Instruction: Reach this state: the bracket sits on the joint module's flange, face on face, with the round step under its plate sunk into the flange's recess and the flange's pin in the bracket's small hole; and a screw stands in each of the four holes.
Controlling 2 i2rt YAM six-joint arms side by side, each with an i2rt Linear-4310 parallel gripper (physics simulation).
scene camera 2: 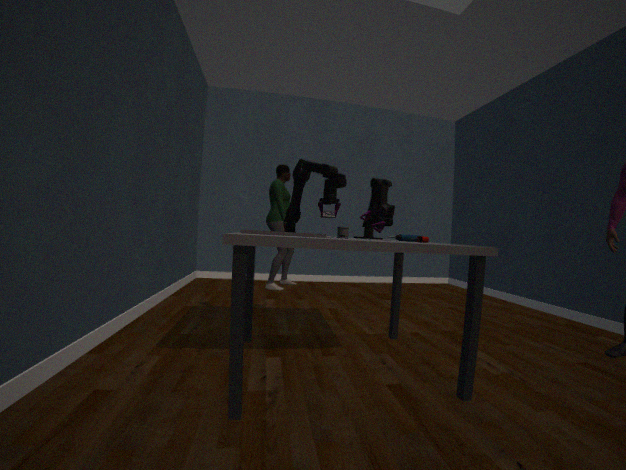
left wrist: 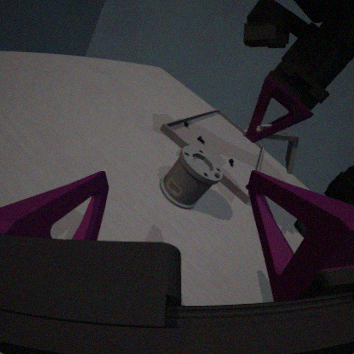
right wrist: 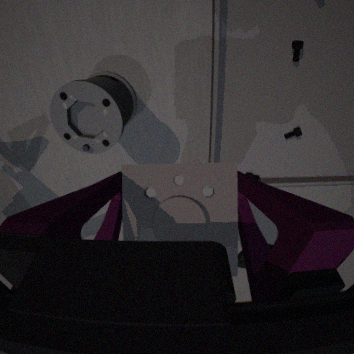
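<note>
The joint module stands upright on the table beside the tray, its flange with recess and dark holes facing up. A small round feature, perhaps the pin, shows at the flange edge. My right gripper is shut on the pale bracket, holding it above the table, apart from the module; its plate shows three small holes and part of a round outline. My left gripper is open, apart from the module, which shows between its fingers. Black screws lie in the tray.
The shallow tray has low walls beside the module. A blue and red screwdriver lies at the right on the table. A person in green stands behind the table; another is partly visible at the right edge.
</note>
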